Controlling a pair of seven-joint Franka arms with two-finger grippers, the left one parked.
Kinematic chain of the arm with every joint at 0, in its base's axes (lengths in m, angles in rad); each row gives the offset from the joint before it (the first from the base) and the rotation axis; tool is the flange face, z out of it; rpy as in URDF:
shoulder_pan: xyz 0 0 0.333 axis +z
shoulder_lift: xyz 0 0 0 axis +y
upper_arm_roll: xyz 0 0 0.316 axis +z
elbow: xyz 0.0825 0 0 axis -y
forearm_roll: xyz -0.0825 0 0.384 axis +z
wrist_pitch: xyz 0 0 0 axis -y
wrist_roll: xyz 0.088 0 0 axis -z
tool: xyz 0 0 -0.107 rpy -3.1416 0 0
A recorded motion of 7 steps. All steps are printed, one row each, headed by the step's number.
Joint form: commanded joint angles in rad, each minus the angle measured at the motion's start. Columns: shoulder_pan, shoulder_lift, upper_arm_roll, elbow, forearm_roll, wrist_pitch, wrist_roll.
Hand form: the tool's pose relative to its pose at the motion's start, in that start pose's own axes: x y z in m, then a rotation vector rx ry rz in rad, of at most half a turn. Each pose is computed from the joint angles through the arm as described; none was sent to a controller.
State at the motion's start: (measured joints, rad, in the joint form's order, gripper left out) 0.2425 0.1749 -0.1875 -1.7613 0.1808 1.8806 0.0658
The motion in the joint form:
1: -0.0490 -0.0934 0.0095 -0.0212 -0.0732 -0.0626 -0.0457
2: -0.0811 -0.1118 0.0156 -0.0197 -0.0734 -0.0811 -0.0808
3: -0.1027 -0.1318 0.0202 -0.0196 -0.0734 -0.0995 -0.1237
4: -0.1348 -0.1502 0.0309 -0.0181 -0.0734 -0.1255 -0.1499
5: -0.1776 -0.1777 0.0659 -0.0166 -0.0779 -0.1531 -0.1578
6: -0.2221 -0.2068 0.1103 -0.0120 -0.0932 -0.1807 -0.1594
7: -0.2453 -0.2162 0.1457 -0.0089 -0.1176 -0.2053 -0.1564
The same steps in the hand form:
1: -0.0226 0.0281 -0.0417 -0.0469 0.0131 -0.0350
2: -0.0268 0.0425 -0.0531 -0.0418 0.0159 -0.0463
3: -0.0323 0.0516 -0.0639 -0.0373 0.0181 -0.0744
4: -0.0385 0.0631 -0.0741 -0.0325 0.0137 -0.0814
5: -0.0476 0.0667 -0.0878 -0.0319 0.0153 -0.0855
6: -0.0575 0.0664 -0.1032 -0.0448 0.0204 -0.0924
7: -0.0625 0.0613 -0.1066 -0.0698 0.0059 -0.1047

